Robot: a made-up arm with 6 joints.
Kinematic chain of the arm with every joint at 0, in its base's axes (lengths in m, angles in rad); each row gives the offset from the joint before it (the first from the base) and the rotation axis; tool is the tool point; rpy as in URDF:
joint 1: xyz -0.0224 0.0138 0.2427 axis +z
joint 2: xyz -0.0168 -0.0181 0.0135 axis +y
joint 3: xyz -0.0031 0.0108 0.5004 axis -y
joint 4: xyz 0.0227 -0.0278 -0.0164 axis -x
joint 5: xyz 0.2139 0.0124 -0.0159 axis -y
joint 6: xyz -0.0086 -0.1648 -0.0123 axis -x
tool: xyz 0.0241 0.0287 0.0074 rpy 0 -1.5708 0
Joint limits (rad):
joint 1: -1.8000..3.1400
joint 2: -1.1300..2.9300
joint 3: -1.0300..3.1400
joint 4: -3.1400..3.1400
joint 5: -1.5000..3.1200
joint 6: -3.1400..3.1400
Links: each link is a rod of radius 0.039 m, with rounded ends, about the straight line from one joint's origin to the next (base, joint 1, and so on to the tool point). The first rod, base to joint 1, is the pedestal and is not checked.
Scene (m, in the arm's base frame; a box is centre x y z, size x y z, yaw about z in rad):
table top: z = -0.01
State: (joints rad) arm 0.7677 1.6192 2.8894 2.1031 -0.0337 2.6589
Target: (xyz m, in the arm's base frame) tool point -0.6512 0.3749 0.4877
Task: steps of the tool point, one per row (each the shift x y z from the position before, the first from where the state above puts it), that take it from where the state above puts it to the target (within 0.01 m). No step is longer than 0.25 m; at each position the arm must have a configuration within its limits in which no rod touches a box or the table.
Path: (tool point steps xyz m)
1: -0.0752 0.1261 0.0243
2: -0.1255 0.1035 0.0118
3: -0.1676 0.0594 -0.0006
4: -0.1921 -0.0023 -0.0126
5: -0.1911 -0.0734 -0.0237
6: -0.1615 -0.1425 -0.0333

